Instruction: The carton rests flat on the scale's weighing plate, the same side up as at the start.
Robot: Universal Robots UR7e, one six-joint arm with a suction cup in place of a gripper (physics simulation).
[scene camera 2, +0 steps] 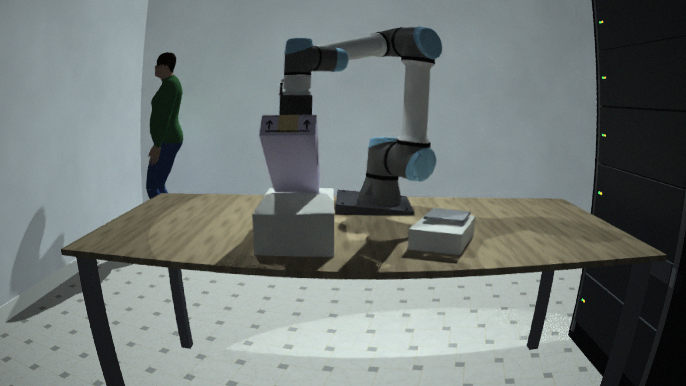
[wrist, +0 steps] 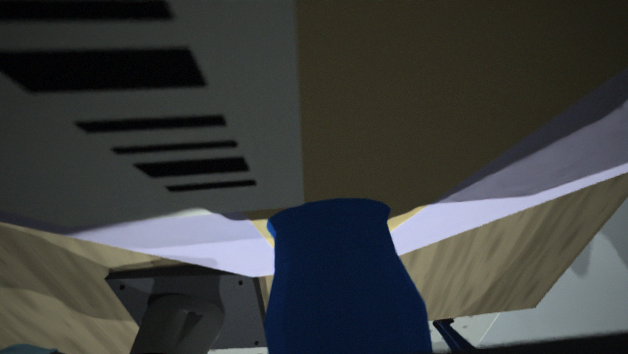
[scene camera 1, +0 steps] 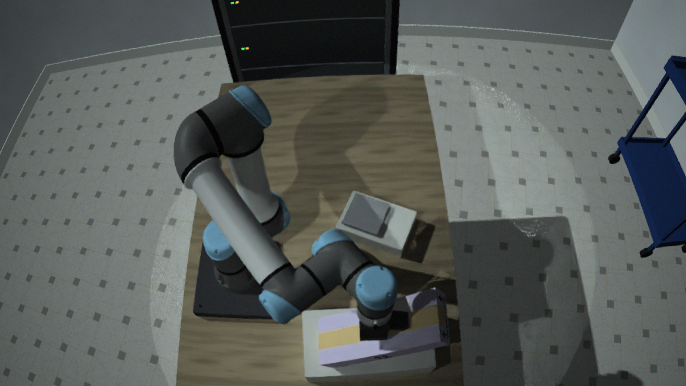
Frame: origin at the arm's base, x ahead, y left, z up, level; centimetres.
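Where they show: end effector, tool point: [wrist: 326, 228]; arm's base, origin of the base link: [scene camera 2: 379, 200] [wrist: 187, 316] [scene camera 1: 237, 271].
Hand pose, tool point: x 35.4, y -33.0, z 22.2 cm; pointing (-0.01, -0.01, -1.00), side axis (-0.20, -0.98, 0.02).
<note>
Things, the pixels of their top centre, and the offset from my tool point. Level surfaces: height alone.
- white block, middle of its top: [scene camera 1: 368, 340] [scene camera 2: 297, 199] dx -0.5, dy +0.7, dz -14.0 cm
- scale, middle of its top: [scene camera 2: 445, 216] [scene camera 1: 377, 217] dx +11.4, dy +39.9, dz -17.4 cm
- wooden table, its level: dz -24.5 cm
The lilac carton [scene camera 1: 340, 337] [scene camera 2: 292, 160] [wrist: 450, 100] with a tan tape band is on my suction cup and tilts steeply. Its end with two upward arrows, toward the table's front edge in scene camera 2, is raised; the other end is low over the white block [scene camera 1: 312, 369] [scene camera 2: 295, 235]. Whether the low end touches the block is unclear. My gripper [scene camera 1: 374, 331] [scene camera 2: 296, 106] [wrist: 330, 205] has its blue cup against the carton's top face; the scene views hide the cup. The scale [scene camera 1: 400, 230] [scene camera 2: 435, 240] stands apart, its grey weighing plate [scene camera 1: 366, 214] [scene camera 2: 447, 216] bare.
The wooden table [scene camera 1: 330, 110] [scene camera 2: 200, 220] carries the arm's dark base plate [scene camera 1: 225, 305] [scene camera 2: 350, 202]. A black rack [scene camera 1: 391, 40] [scene camera 2: 596, 125] stands beyond one table end. A blue cart [scene camera 1: 655, 185] stands off to the side. A person [scene camera 2: 167, 110] in green stands behind the table.
</note>
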